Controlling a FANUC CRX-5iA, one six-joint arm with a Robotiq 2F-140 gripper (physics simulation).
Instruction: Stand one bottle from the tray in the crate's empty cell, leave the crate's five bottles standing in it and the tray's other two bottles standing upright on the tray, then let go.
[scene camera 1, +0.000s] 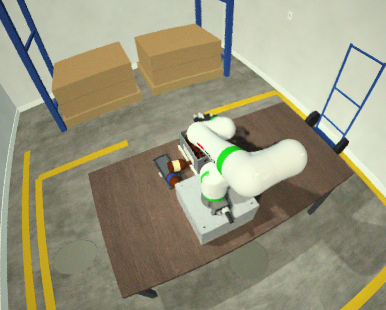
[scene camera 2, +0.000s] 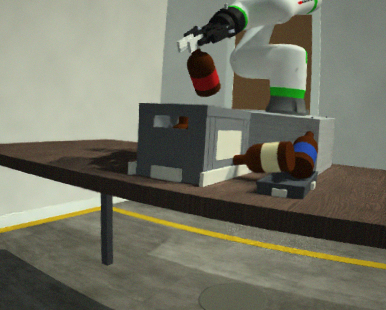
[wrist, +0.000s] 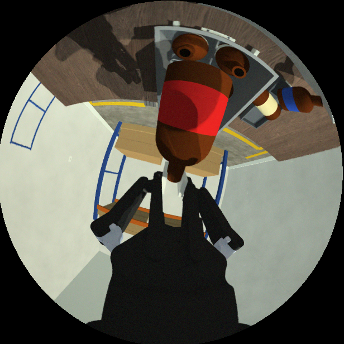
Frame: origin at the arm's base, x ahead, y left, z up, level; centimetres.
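Seen in the pictures: gripper, fingertip midpoint: (scene camera 1: 196, 116) (scene camera 2: 183, 47); arm's base, link origin: (scene camera 1: 214, 197) (scene camera 2: 286, 113).
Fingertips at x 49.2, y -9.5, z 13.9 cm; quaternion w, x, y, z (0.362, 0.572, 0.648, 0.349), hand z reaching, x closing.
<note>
Offsets run from my fingertips to a thing's top centre. Level surfaces: height alone.
My gripper (scene camera 1: 204, 117) (scene camera 2: 190, 44) (wrist: 172, 169) is shut on the neck of the red-label bottle (scene camera 2: 204, 75) (wrist: 192, 107), which hangs slightly tilted above the crate {dx -7.3, dy +0.8, dz -14.8 cm} (scene camera 1: 201, 161) (scene camera 2: 172, 145) (wrist: 252, 92). In the wrist view two bottles (wrist: 191, 45) (wrist: 232, 61) show in the crate; the held bottle hides much of the rest, including any empty cell. The cream-label bottle {dx -12.3, dy +17.4, dz -21.8 cm} (scene camera 1: 176, 165) (scene camera 2: 270, 157) (wrist: 266, 105) lies on its side over the tray {dx -10.6, dy +26.5, dz -29.7 cm} (scene camera 1: 161, 162) (scene camera 2: 295, 190) (wrist: 254, 119), neck towards the crate. The blue-label bottle {dx -25.0, dy +24.8, dz -19.1 cm} (scene camera 1: 173, 180) (scene camera 2: 304, 152) (wrist: 295, 99) is tilted at the tray's end.
The grey base box (scene camera 1: 192, 210) (scene camera 2: 325, 145) under the arm stands beside the crate and tray on the brown table {dz -32.3 cm} (scene camera 1: 130, 230) (scene camera 2: 350, 192). Cardboard stacks (scene camera 1: 95, 75) (scene camera 1: 177, 55), blue rack posts (scene camera 1: 228, 40) and a blue hand truck (scene camera 1: 347, 97) stand off the table.
</note>
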